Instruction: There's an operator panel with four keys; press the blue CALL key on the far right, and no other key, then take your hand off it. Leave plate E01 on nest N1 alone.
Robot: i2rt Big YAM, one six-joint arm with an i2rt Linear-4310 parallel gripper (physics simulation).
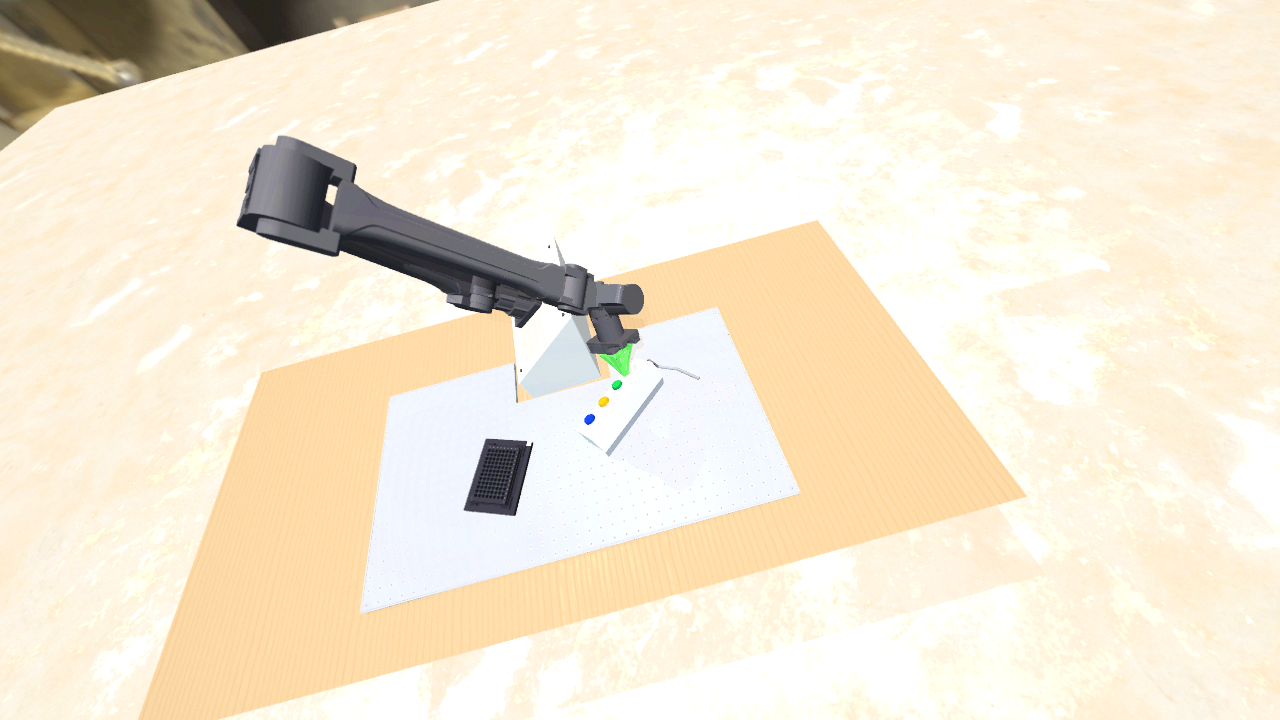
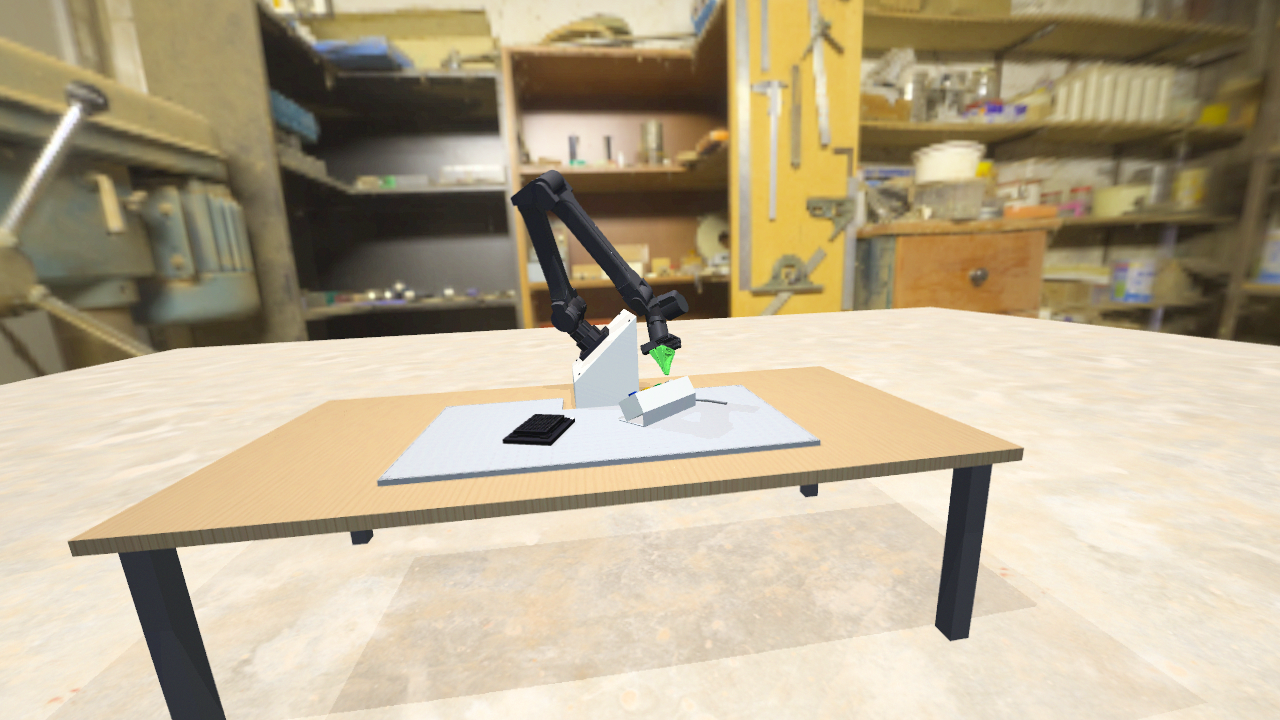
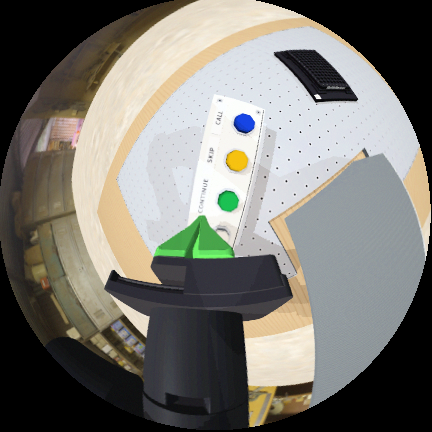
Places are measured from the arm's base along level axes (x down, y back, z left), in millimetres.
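Pixels of known places: gripper, fingertip midpoint: (image 1: 626, 375) (image 2: 666, 374) (image 3: 202, 219); arm's base at its link origin: (image 1: 530, 302) (image 2: 596, 344).
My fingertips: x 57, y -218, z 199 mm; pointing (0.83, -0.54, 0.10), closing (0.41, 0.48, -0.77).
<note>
Ahead of a thing's pixels: the offset from my fingertips to its top centre. "spot": to the spot under its first point. Level surfaces: height alone.
The white operator panel @(dx +11, dy -39, dz -28 mm) (image 1: 631, 410) (image 2: 666, 404) (image 3: 205, 170) stands tilted on the perforated board. Its blue CALL key @(dx +20, dy -76, dz -97 mm) (image 1: 588, 419) (image 3: 244, 123) is at the end away from my gripper. The yellow SKIP key @(dx +20, dy -41, dz -62 mm) (image 1: 603, 402) (image 3: 237, 160) and the green CONTINUE key @(dx +20, dy -5, dz -26 mm) (image 1: 616, 385) (image 3: 228, 201) follow. A white key @(dx +20, dy +30, dz +9 mm) (image 3: 222, 232) is partly hidden behind the green fingertips. My gripper (image 1: 625, 372) (image 2: 666, 372) (image 3: 202, 219) is shut and empty, above the white-key end of the panel. Black plate E01 @(dx +68, dy -142, dz -330 mm) (image 1: 498, 474) (image 2: 539, 427) (image 3: 320, 70) lies on its black nest, apart from the panel.
The arm's pale wedge-shaped base (image 1: 559, 358) (image 2: 608, 371) (image 3: 360, 280) stands beside the panel. A grey cable @(spot: dx +89, dy +37, dz +116 mm) (image 1: 675, 369) (image 2: 713, 401) runs from the panel's white-key end. The perforated board @(dx +94 mm) (image 1: 429, 573) (image 2: 429, 461) lies on a wooden table @(dx +107 mm) (image 1: 895, 429) (image 2: 895, 429).
</note>
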